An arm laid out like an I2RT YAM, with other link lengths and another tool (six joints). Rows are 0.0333 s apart.
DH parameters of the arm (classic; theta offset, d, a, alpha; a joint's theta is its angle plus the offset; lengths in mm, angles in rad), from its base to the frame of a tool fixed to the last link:
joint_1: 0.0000 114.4 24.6 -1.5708
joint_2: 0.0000 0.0 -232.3 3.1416
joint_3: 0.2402 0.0 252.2 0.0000
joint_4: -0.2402 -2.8 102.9 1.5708
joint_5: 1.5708 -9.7 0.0 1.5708
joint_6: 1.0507 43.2 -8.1 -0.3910
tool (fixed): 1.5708 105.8 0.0 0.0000
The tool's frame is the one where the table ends.
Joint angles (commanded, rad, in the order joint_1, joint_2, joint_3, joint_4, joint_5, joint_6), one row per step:
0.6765 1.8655 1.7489 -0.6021 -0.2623 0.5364
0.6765 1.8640 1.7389 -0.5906 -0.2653 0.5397
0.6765 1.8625 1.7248 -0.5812 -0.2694 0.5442
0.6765 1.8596 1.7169 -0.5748 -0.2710 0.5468
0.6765 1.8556 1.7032 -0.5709 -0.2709 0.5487
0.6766 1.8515 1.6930 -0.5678 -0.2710 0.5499
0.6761 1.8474 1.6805 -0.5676 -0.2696 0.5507
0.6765 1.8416 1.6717 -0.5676 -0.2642 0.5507
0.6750 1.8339 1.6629 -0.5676 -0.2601 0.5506
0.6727 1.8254 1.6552 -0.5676 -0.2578 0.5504
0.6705 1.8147 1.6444 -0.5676 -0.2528 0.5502
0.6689 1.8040 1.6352 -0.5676 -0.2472 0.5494
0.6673 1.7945 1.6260 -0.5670 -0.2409 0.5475
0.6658 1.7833 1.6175 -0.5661 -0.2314 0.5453
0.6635 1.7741 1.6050 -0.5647 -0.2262 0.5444
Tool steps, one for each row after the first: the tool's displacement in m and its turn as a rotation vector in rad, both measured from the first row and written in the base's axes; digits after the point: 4 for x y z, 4 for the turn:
0.0000 0.0004 -0.0012 0.0047 0.0011 0.0002
-0.0007 0.0005 -0.0045 0.0067 0.0082 0.0004
-0.0011 0.0004 -0.0052 0.0094 0.0095 0.0000
-0.0022 -0.0005 -0.0084 0.0065 0.0152 -0.0014
-0.0031 -0.0012 -0.0102 0.0051 0.0184 -0.0020
-0.0042 -0.0026 -0.0136 -0.0004 0.0247 -0.0041
-0.0050 -0.0039 -0.0148 -0.0051 0.0248 -0.0078
-0.0054 -0.0058 -0.0150 -0.0079 0.0239 -0.0123
-0.0056 -0.0079 -0.0143 -0.0086 0.0222 -0.0162
-0.0061 -0.0105 -0.0139 -0.0113 0.0200 -0.0220
-0.0066 -0.0129 -0.0130 -0.0136 0.0160 -0.0272
-0.0069 -0.0151 -0.0126 -0.0170 0.0115 -0.0323
-0.0068 -0.0176 -0.0112 -0.0206 0.0033 -0.0395
-0.0072 -0.0202 -0.0123 -0.0248 0.0021 -0.0451

